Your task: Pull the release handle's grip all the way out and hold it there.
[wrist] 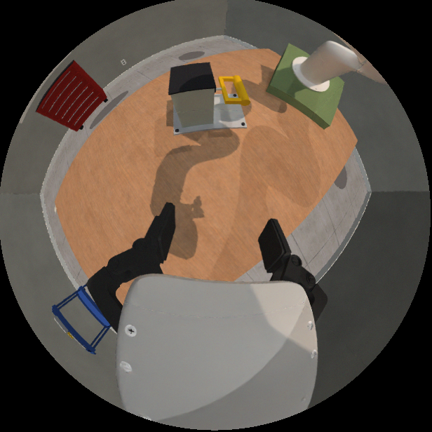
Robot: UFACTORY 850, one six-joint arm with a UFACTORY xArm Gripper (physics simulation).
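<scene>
The release handle is a yellow frame with a thick grip bar [241, 90] on its right side. It stands beside a beige box with a black top [194, 104], joined to it by a thin rod. Both are on a light grey base plate [229, 123] with dark bolts, at the upper middle of the wrist view. My gripper [221, 222] is open, with nothing between its black fingers. It is well apart from the handle, which lies farther up in the view. How far the grip stands out of the box is hard to tell.
The wooden table [115, 185] carries the box. A green block [326, 102] with the white arm base [320, 70] stands to the right of the handle. A red tool cabinet [72, 97] stands at the upper left and a blue frame [94, 307] at the lower left, both off the table.
</scene>
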